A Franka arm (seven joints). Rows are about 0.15 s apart.
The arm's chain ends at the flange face. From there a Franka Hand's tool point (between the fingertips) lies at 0.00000 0.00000 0.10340 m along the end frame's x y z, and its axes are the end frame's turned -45 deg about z.
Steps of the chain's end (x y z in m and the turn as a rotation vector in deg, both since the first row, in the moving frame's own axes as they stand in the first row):
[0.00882, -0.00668, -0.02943, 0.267, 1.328, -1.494]
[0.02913, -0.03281, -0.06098, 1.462, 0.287, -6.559]
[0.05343, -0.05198, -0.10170, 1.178, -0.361, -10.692]
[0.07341, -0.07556, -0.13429, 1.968, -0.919, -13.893]
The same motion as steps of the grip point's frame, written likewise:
[0.01301, 0.00284, -0.02946, -0.750, 1.128, -1.494]
[0.04594, -0.00423, -0.06101, 0.831, 1.237, -6.559]
[0.07539, -0.00102, -0.10172, 1.088, 0.578, -10.692]
[0.10622, -0.00533, -0.13436, 2.041, 0.742, -13.893]

